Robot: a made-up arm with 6 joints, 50 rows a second.
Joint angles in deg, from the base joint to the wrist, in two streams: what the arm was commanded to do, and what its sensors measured. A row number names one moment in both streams.
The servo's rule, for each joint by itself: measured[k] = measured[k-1] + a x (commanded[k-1-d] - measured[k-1]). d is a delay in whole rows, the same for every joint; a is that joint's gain. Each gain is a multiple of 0.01, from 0.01 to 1. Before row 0 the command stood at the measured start. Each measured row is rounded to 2 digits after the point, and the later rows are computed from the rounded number. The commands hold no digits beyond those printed.
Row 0, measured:
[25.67 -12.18 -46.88 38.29 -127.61 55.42]
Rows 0 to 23, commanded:
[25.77 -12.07 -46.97 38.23 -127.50 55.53]
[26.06 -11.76 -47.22 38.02 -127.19 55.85]
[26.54 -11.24 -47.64 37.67 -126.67 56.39]
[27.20 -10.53 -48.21 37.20 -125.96 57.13]
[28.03 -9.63 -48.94 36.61 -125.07 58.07]
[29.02 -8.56 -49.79 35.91 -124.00 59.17]
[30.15 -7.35 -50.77 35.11 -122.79 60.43]
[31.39 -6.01 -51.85 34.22 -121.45 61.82]
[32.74 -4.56 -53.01 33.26 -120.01 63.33]
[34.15 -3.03 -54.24 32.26 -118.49 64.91]
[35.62 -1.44 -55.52 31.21 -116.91 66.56]
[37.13 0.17 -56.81 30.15 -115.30 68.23]
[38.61 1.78 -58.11 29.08 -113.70 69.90]
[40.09 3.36 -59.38 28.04 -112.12 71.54]
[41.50 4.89 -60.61 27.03 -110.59 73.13]
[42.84 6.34 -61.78 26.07 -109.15 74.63]
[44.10 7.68 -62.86 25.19 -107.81 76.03]
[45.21 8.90 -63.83 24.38 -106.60 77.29]
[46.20 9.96 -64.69 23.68 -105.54 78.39]
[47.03 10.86 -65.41 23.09 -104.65 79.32]
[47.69 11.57 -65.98 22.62 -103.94 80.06]
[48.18 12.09 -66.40 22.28 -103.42 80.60]
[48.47 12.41 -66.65 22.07 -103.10 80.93]
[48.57 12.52 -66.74 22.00 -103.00 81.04]
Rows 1 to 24, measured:
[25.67 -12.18 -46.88 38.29 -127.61 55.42]
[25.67 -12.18 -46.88 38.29 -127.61 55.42]
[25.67 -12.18 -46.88 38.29 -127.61 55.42]
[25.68 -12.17 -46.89 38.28 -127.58 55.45]
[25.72 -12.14 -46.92 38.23 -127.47 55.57]
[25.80 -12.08 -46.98 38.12 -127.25 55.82]
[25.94 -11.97 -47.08 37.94 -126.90 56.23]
[26.15 -11.81 -47.23 37.67 -126.41 56.80]
[26.44 -11.58 -47.43 37.32 -125.76 57.53]
[26.81 -11.28 -47.70 36.88 -124.96 58.43]
[27.27 -10.91 -48.03 36.35 -124.01 59.48]
[27.82 -10.47 -48.43 35.73 -122.93 60.67]
[28.45 -9.95 -48.89 35.04 -121.73 61.98]
[29.17 -9.35 -49.42 34.27 -120.43 63.40]
[29.97 -8.68 -50.01 33.45 -119.04 64.90]
[30.83 -7.95 -50.66 32.58 -117.60 66.45]
[31.76 -7.16 -51.36 31.67 -116.12 68.03]
[32.73 -6.32 -52.10 30.74 -114.63 69.61]
[33.74 -5.43 -52.87 29.81 -113.15 71.17]
[34.78 -4.51 -53.67 28.89 -111.71 72.68]
[35.82 -3.57 -54.48 27.99 -110.33 74.11]
[36.86 -2.62 -55.30 27.13 -109.04 75.44]
[37.88 -1.68 -56.11 26.32 -107.85 76.64]
[38.86 -0.75 -56.90 25.58 -106.79 77.70]
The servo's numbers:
d 3
a 0.10 0.07 0.08 0.20 0.27 0.31

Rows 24 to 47, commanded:
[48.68 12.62 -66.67 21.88 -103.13 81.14]
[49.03 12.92 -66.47 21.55 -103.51 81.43]
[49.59 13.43 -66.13 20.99 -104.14 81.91]
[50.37 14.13 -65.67 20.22 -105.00 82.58]
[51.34 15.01 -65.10 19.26 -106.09 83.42]
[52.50 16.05 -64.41 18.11 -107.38 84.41]
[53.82 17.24 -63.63 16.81 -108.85 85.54]
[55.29 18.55 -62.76 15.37 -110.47 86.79]
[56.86 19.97 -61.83 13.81 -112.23 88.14]
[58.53 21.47 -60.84 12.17 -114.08 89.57]
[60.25 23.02 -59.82 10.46 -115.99 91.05]
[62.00 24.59 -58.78 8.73 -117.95 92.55]
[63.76 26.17 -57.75 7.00 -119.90 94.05]
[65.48 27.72 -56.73 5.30 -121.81 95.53]
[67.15 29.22 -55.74 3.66 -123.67 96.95]
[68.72 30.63 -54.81 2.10 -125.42 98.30]
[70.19 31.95 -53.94 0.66 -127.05 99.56]
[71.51 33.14 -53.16 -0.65 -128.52 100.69]
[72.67 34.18 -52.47 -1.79 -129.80 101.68]
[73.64 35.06 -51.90 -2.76 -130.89 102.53]
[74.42 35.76 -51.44 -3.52 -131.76 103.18]
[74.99 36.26 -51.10 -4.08 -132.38 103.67]
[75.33 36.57 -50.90 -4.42 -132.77 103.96]
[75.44 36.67 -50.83 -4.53 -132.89 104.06]
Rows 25 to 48, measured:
[39.79 0.15 -57.66 24.92 -105.88 78.60]
[40.66 1.01 -58.38 24.35 -105.13 79.32]
[41.45 1.82 -59.05 23.88 -104.55 79.85]
[42.17 2.58 -59.66 23.48 -104.17 80.25]
[42.86 3.30 -60.20 23.09 -103.99 80.62]
[43.53 4.01 -60.67 22.67 -104.03 81.02]
[44.21 4.72 -61.07 22.18 -104.29 81.50]
[44.92 5.44 -61.39 21.60 -104.78 82.10]
[45.68 6.18 -61.63 20.90 -105.48 82.82]
[46.49 6.95 -61.79 20.08 -106.39 83.66]
[47.37 7.76 -61.87 19.14 -107.49 84.63]
[48.32 8.61 -61.87 18.07 -108.77 85.72]
[49.34 9.51 -61.79 16.89 -110.20 86.91]
[50.43 10.46 -61.63 15.60 -111.76 88.19]
[51.59 11.45 -61.40 14.23 -113.43 89.54]
[52.81 12.48 -61.11 12.78 -115.18 90.94]
[54.08 13.55 -60.76 11.28 -116.97 92.36]
[55.39 14.65 -60.36 9.76 -118.78 93.78]
[56.72 15.77 -59.92 8.23 -120.57 95.18]
[58.07 16.90 -59.44 6.72 -122.32 96.54]
[59.41 18.04 -58.94 5.25 -123.99 97.83]
[60.74 19.17 -58.42 3.84 -125.56 99.02]
[62.03 20.28 -57.90 2.52 -127.00 100.11]
[63.27 21.36 -57.38 1.31 -128.29 101.06]

